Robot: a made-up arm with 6 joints.
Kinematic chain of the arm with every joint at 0, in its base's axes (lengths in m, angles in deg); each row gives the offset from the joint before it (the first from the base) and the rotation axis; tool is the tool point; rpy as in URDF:
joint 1: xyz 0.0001 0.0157 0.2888 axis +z
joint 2: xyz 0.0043 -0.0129 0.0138 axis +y
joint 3: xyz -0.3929 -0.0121 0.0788 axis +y
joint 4: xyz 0.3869 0.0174 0.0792 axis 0.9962 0 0.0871
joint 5: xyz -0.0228 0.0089 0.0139 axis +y
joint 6: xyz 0.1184 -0.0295 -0.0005 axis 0.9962 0 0.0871
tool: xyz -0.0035 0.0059 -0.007 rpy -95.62 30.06 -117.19
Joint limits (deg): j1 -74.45..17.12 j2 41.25..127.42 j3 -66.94..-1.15 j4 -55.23..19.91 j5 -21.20..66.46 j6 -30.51..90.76
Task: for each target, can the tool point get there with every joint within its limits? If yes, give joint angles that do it. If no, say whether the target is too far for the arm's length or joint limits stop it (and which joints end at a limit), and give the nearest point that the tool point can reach.
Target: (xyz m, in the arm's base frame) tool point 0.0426 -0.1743 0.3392
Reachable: yes | joints -53.86 69.95 -7.98 -49.35 55.11 67.56
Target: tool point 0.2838 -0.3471 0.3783
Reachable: yes | joints -41.93 101.38 -52.65 -45.34 59.46 21.81
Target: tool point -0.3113 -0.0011 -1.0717
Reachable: no: too far | nearest point 0.0157 -0.1844 0.0892 | short by 1.220 m
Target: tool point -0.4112 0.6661 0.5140
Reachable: no: joint limits stop it (at a limit: joint 1, joint 2, joint 3, joint 4, joint 5) | nearest point 0.0560 0.0460 0.3502 | short by 0.793 m
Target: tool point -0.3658 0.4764 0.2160
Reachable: no: joint limits stop it (at a limit: joint 1, joint 2, joint 3, joint 4) | nearest point 0.0478 0.0431 0.2360 | short by 0.599 m
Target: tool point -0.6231 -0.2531 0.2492
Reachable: no: joint limits stop it (at a limit: joint 1, joint 3, joint 4, joint 5, joint 6) | nearest point -0.0635 -0.1193 0.2364 | short by 0.575 m
